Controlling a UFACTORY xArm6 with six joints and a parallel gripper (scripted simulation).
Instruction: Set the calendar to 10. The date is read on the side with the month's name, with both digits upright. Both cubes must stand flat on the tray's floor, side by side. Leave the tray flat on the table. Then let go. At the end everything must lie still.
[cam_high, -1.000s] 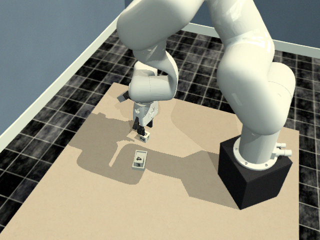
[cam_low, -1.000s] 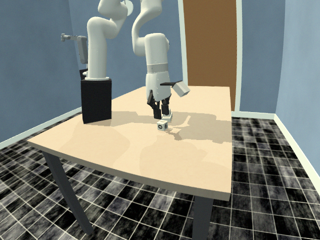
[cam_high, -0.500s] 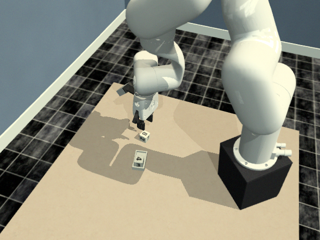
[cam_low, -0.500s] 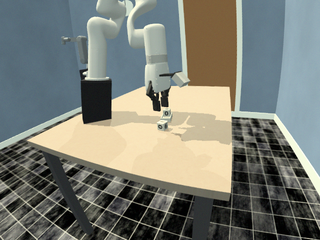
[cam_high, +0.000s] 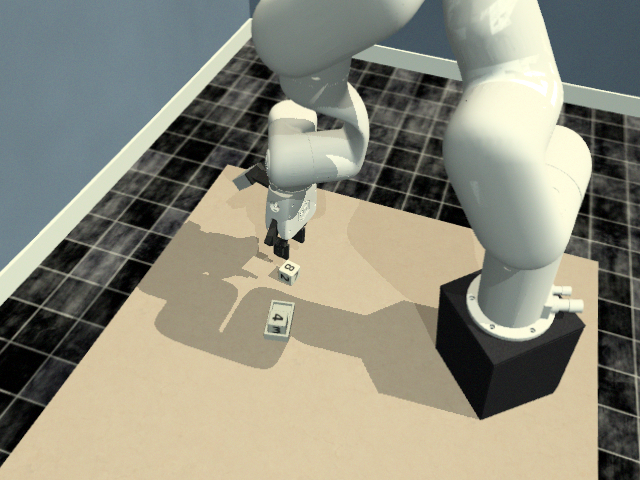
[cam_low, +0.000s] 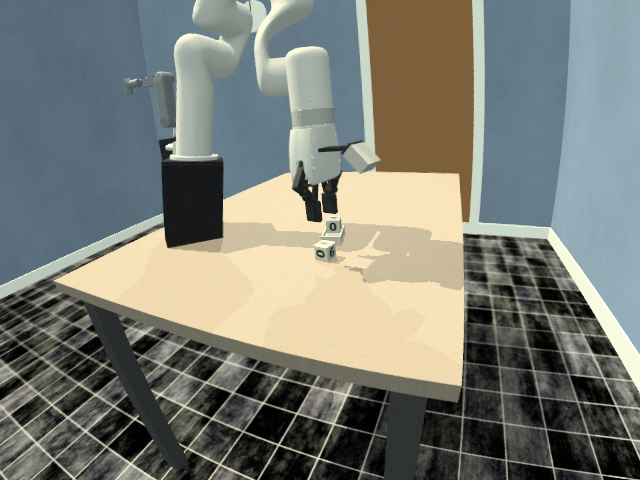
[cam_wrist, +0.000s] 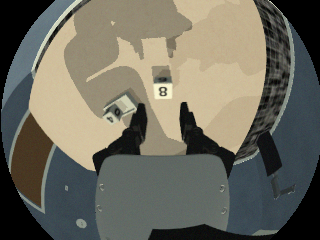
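The white cube is 9 cm below my hand. From my hand the other things lie so: tray: 11 cm to the left, 10 cm below, 1 cm behind.
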